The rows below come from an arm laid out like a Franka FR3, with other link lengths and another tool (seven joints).
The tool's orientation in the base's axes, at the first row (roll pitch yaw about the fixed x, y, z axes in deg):
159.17 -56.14 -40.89
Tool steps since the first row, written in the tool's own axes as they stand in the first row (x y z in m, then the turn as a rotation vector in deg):
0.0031 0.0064 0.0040 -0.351 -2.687 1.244
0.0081 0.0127 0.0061 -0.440 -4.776 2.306
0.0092 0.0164 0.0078 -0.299 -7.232 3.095
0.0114 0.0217 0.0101 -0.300 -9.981 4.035
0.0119 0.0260 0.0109 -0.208 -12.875 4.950
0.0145 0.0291 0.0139 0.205 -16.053 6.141
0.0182 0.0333 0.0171 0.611 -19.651 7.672
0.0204 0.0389 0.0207 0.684 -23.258 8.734
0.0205 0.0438 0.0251 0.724 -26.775 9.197
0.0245 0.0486 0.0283 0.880 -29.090 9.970
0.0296 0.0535 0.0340 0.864 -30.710 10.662
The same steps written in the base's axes. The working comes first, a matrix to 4 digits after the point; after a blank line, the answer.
The tool's axes in the first row as the columns of a matrix, in the base's axes (used below as rounded here):
0.4212 -0.8351 0.3539
-0.3647 -0.5133 -0.7769
0.8304 0.1981 -0.5207

-0.0026 -0.0075 0.0018 2.536 0.541 -1.472
-0.0050 -0.0142 0.0061 4.619 0.820 -2.512
-0.0071 -0.0178 0.0068 7.009 1.417 -3.293
-0.0097 -0.0231 0.0085 9.637 2.098 -4.327
-0.0128 -0.0262 0.0094 12.416 2.839 -5.301
-0.0133 -0.0310 0.0106 15.666 3.394 -6.207
-0.0141 -0.0370 0.0128 19.383 3.904 -7.380
-0.0166 -0.0435 0.0139 22.802 4.903 -8.587
-0.0191 -0.0495 0.0126 25.920 6.334 -9.492
-0.0203 -0.0559 0.0152 28.192 6.865 -10.223
-0.0202 -0.0647 0.0175 29.783 7.165 -10.918

